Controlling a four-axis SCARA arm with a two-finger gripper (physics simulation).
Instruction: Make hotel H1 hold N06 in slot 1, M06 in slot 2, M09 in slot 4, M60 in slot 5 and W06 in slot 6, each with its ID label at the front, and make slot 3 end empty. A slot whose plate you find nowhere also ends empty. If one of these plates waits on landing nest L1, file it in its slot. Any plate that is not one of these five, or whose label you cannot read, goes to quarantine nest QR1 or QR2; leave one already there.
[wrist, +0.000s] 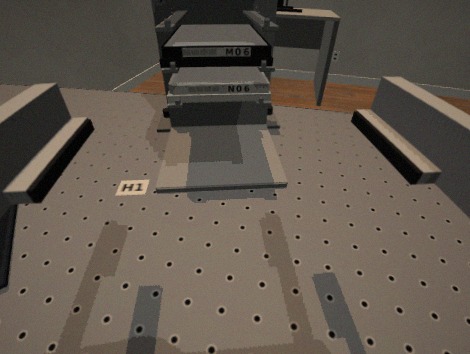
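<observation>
Hotel H1 (276, 176) stands ahead, its lower part in view. The light plate N06 (220, 77) sits in its lowest slot, and the black-edged plate M06 (216, 36) sits in the slot above. Both ID labels face the front. The pair of rails above M06 shows no plate between its visible front parts; the higher slots are out of view. My gripper (226, 100) is open and empty, its fingers wide apart at the left and right, in front of the hotel. M09, M60, W06 and the nests do not show.
An H1 tag (132, 187) lies on the perforated table top (210, 295), left of the hotel's base. A dark object (6, 250) shows in part at the left edge. A side table (327, 60) stands behind, to the right. Shadows fall across the table top.
</observation>
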